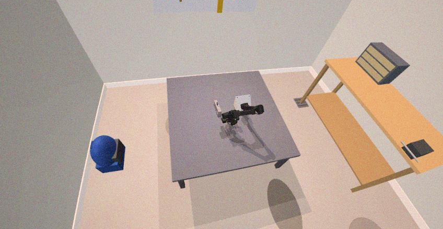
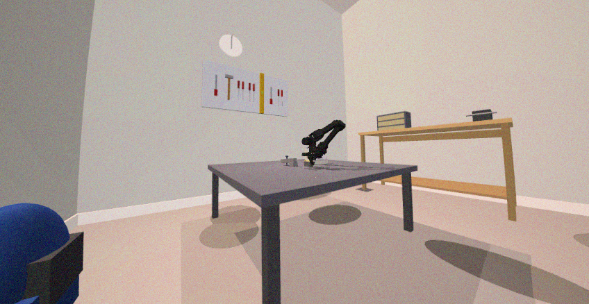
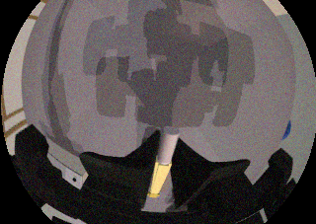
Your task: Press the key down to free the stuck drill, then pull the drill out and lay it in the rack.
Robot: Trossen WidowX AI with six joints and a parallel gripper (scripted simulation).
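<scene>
Now: gripper tip 40 mm to the left of the drill and 30 mm below it.
</scene>
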